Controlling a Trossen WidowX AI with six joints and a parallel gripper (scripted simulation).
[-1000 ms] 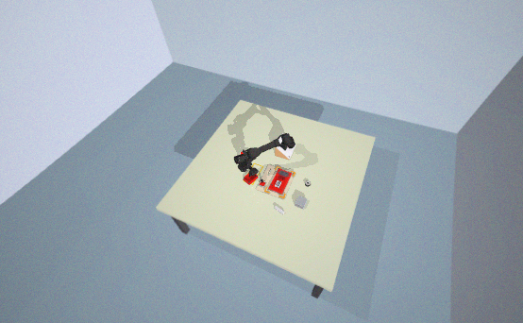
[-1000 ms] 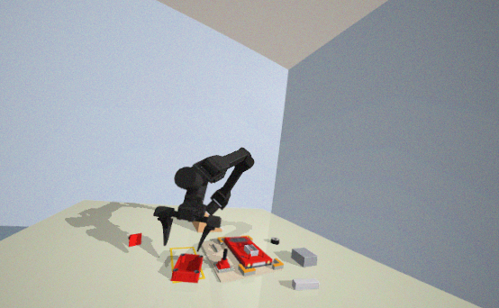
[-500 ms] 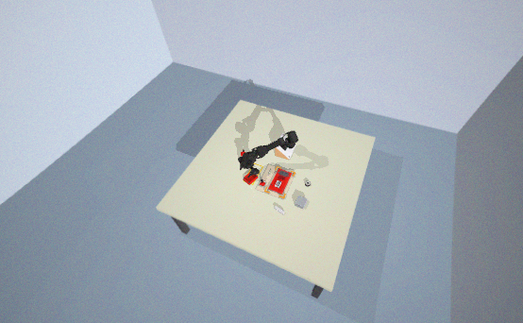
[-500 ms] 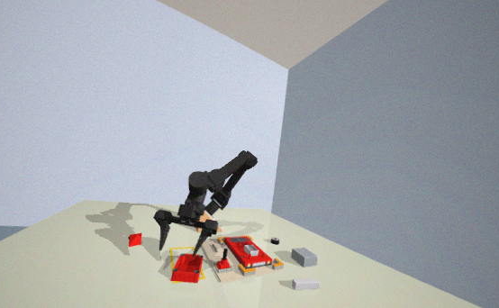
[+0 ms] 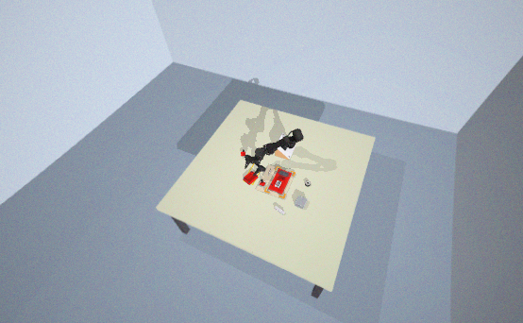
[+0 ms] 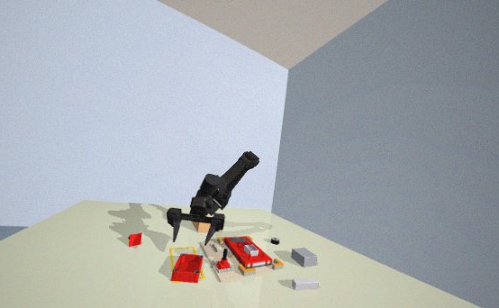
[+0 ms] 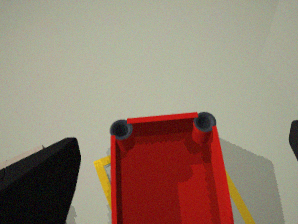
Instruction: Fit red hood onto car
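The red hood lies 10 mm to the left of my gripper tip and 70 mm below it. The rest, counted from my gripper tip: small black cylinder: 130 mm behind, 420 mm to the left, 70 mm below; pale grey bar: 160 mm ahead, 320 mm to the left, 70 mm below; grey engine block: 20 mm behind, 230 mm to the left, 60 mm below.
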